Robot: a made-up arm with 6 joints. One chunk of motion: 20 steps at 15 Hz.
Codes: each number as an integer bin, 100 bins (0 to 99) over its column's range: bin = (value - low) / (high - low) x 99, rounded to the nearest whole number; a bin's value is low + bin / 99 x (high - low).
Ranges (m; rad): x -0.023..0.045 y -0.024..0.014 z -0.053..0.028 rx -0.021..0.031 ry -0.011..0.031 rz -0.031..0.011
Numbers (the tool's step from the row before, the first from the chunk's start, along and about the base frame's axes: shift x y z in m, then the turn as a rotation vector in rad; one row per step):
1: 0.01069 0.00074 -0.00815 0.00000 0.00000 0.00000
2: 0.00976 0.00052 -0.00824 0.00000 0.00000 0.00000
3: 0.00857 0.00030 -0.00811 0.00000 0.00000 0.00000
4: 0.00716 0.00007 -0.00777 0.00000 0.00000 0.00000
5: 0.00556 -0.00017 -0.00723 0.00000 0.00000 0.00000
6: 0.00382 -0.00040 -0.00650 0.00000 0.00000 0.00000
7: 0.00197 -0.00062 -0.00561 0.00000 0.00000 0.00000
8: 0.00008 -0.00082 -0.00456 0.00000 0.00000 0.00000
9: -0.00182 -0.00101 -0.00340 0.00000 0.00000 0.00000
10: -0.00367 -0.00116 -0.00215 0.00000 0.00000 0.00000
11: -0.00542 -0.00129 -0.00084 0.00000 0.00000 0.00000
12: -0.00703 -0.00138 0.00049 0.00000 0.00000 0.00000
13: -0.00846 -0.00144 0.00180 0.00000 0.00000 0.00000
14: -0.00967 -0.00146 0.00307 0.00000 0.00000 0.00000
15: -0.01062 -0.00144 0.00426 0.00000 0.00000 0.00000
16: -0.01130 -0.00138 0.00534 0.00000 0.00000 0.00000
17: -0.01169 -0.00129 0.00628 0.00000 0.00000 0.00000
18: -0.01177 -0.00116 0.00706 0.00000 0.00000 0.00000
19: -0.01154 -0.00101 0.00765 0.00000 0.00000 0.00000
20: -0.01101 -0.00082 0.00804 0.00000 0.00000 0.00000
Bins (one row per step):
1: 49 64 55 40 26 73
2: 48 64 55 40 26 73
3: 46 63 55 40 26 73
4: 44 63 55 40 26 73
5: 42 62 56 40 26 73
6: 39 61 57 40 26 73
7: 36 61 58 40 26 73
8: 34 60 59 40 26 73
9: 31 60 61 40 26 73
10: 28 60 62 40 26 73
11: 26 59 64 40 26 73
12: 23 59 65 40 26 73
13: 21 59 67 40 26 73
14: 19 59 69 40 26 73
15: 18 59 70 40 26 73
16: 17 59 71 40 26 73
17: 16 59 72 40 26 73
18: 16 60 73 40 26 73
19: 17 60 74 40 26 73
20: 17 60 75 40 26 73

